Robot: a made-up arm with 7 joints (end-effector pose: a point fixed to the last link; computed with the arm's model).
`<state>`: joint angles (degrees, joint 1 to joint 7).
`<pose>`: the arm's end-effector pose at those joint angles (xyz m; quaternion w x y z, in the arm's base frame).
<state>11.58 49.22 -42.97 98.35 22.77 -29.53 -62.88</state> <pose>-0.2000 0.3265 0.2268 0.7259 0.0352 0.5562 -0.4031</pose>
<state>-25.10 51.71 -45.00 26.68 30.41 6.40 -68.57</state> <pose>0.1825 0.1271 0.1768 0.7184 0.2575 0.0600 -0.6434</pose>
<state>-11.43 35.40 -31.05 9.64 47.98 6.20 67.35</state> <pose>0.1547 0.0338 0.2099 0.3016 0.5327 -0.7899 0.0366</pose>
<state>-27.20 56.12 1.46 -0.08 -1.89 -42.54 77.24</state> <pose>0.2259 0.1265 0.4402 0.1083 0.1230 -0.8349 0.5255</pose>
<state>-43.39 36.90 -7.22 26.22 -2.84 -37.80 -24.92</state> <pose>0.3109 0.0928 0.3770 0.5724 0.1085 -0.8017 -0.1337</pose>
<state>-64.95 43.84 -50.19 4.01 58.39 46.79 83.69</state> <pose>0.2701 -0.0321 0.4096 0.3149 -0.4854 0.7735 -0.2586</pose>
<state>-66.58 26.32 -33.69 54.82 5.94 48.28 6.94</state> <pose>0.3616 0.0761 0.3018 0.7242 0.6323 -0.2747 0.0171</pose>
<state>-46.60 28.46 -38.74 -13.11 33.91 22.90 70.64</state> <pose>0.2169 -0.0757 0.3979 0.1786 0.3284 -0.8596 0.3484</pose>
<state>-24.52 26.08 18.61 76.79 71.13 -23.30 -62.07</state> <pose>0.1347 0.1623 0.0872 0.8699 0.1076 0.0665 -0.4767</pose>
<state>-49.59 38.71 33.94 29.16 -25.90 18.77 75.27</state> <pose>0.2755 0.2543 0.4105 0.2781 0.3878 -0.2010 0.8555</pose>
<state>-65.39 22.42 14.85 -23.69 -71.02 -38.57 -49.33</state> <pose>0.2021 0.0828 0.5977 0.0602 0.5144 0.8542 0.0466</pose>
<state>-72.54 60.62 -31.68 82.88 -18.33 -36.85 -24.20</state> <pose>0.2979 0.2917 0.4328 0.6617 0.4184 -0.6217 0.0235</pose>
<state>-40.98 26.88 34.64 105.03 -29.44 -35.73 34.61</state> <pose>0.1249 0.1909 0.1135 0.4638 0.4454 -0.0624 0.7633</pose>
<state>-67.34 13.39 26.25 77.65 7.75 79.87 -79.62</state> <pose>0.3038 0.0389 0.2274 0.8591 -0.3975 0.3053 0.1036</pose>
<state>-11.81 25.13 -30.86 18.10 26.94 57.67 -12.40</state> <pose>0.1369 0.0647 0.1505 0.8080 0.5458 -0.0471 -0.2169</pose>
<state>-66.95 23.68 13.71 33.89 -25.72 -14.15 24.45</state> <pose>0.3666 0.1156 0.4606 0.4959 -0.0063 -0.6360 0.5912</pose>
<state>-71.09 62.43 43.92 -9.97 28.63 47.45 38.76</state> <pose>0.0833 0.2016 0.6652 0.0769 -0.4457 0.4429 -0.7742</pose>
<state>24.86 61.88 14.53 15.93 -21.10 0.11 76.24</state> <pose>0.0616 0.2984 0.3057 0.2472 0.8011 -0.3875 0.3835</pose>
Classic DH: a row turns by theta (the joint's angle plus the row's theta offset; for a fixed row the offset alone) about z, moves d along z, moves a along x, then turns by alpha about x. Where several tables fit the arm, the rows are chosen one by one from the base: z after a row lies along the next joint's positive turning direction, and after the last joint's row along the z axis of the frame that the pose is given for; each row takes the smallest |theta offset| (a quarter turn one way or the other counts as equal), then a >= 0, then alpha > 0; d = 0 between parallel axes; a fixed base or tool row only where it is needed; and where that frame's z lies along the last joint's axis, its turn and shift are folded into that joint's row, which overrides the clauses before.
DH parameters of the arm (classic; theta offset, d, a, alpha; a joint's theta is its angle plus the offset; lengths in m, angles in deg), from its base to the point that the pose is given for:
base (fixed): -4.07 0.4801 -0.025 -74.51
joint 1: -75.12 0.0027 -0.0423 -90
joint 2: 74 0.0011 -0.028 90
joint 3: 90 -0.1682 0.0005 -90
joint 4: 90 -0.027 0.0205 90
joint 5: 0 0.1861 -0.0154 -90
joint 6: -90 0.017 0.0487 90
joint 7: -58.83 0.0073 0.0005 67.45
tool (fixed): 101.08 -0.0175 0 0

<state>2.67 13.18 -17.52 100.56 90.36 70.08 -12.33</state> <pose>-0.1673 0.1549 0.1148 0.2332 0.5946 0.3933 -0.6614</pose>
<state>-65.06 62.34 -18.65 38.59 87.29 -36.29 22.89</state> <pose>0.3386 0.1454 0.4337 0.0471 0.6143 -0.6311 -0.4712</pose>
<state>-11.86 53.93 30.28 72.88 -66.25 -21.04 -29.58</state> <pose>0.0248 0.3834 0.2495 0.5769 0.2123 -0.4583 0.6420</pose>
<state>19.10 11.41 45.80 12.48 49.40 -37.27 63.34</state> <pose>0.0132 0.2252 0.2290 0.2473 0.7400 -0.5673 0.2636</pose>
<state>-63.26 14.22 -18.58 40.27 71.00 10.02 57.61</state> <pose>0.3483 -0.0558 0.3636 0.0721 0.5550 -0.8220 0.1056</pose>
